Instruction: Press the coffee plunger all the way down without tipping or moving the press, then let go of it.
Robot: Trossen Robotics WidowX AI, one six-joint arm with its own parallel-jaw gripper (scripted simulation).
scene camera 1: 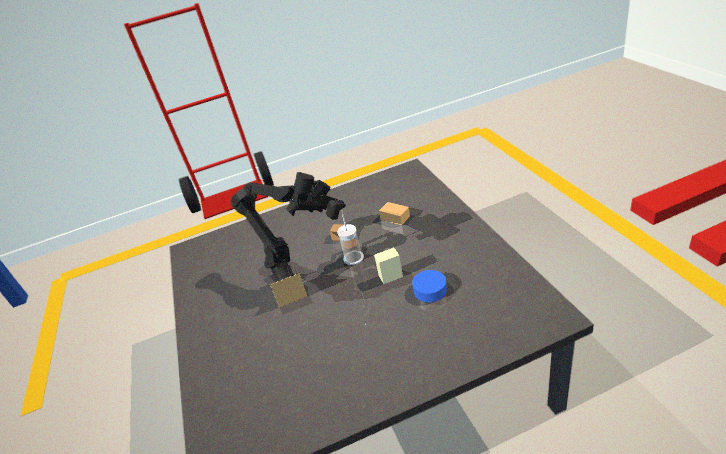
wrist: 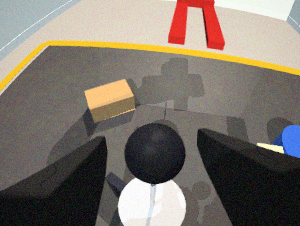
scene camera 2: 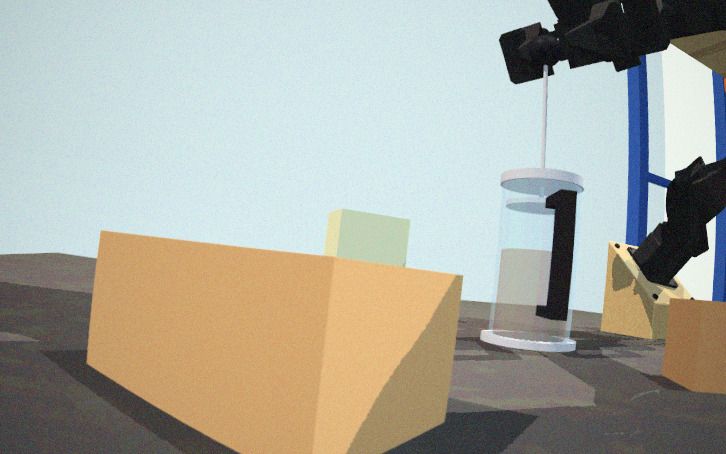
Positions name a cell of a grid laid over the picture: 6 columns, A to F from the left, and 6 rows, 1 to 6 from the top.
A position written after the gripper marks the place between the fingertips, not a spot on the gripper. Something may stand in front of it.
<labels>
gripper: scene camera 1 C3; wrist D4; scene camera 2 E1
</labels>
